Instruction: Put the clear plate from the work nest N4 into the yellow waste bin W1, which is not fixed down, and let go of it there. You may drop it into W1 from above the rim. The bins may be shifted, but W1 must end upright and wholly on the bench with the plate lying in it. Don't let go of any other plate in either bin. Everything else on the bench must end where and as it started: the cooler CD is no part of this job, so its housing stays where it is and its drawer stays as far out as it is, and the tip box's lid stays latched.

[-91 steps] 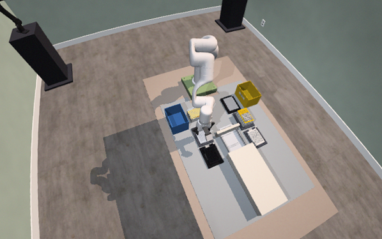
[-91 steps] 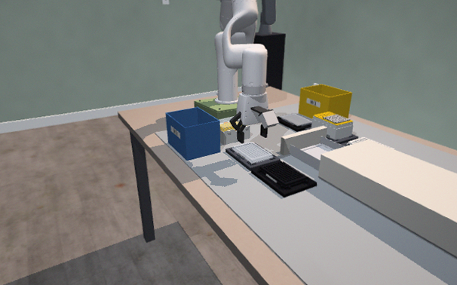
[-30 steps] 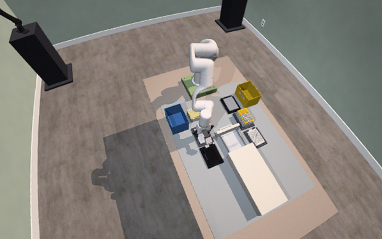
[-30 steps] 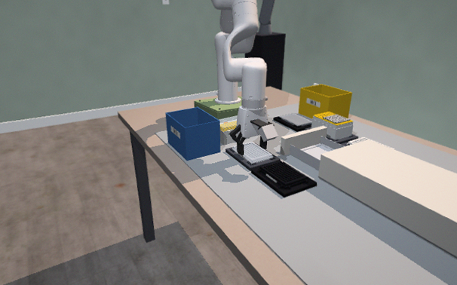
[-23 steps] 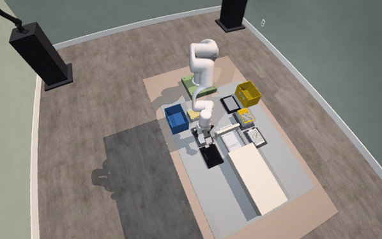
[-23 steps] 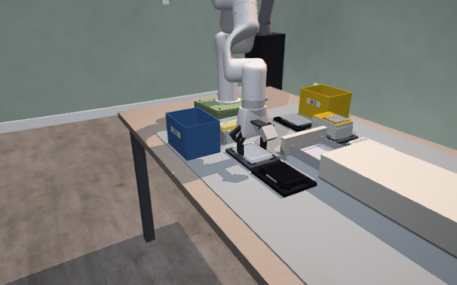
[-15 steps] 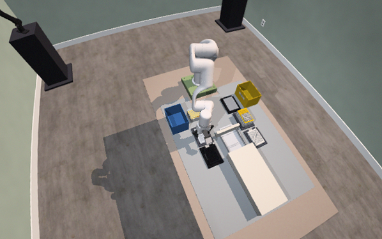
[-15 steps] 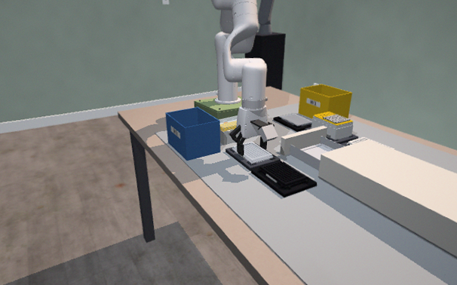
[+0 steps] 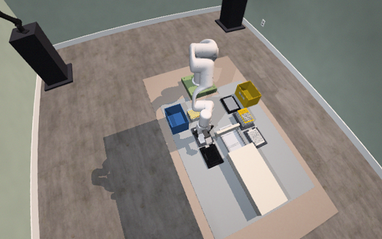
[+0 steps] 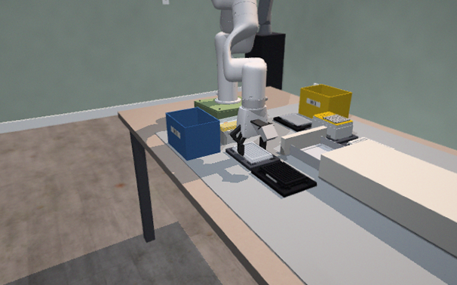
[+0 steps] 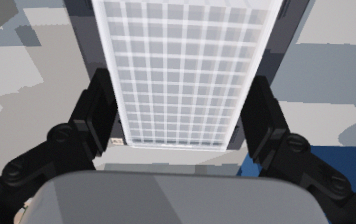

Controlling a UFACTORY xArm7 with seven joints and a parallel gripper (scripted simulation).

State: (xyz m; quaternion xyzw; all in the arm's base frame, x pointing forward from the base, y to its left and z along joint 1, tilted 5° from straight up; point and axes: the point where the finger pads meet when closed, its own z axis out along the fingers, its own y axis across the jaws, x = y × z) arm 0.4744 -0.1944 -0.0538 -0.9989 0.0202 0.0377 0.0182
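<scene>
Now: hand 10 mm above the clear plate. From my hand the other things lie so: black plate (170 mm ahead, 10 mm to the right, 10 mm below); then blue bin (180 mm behind, 140 mm to the right, 10 mm above); then drawer (150 mm ahead, 190 mm to the left, 10 mm below).
</scene>
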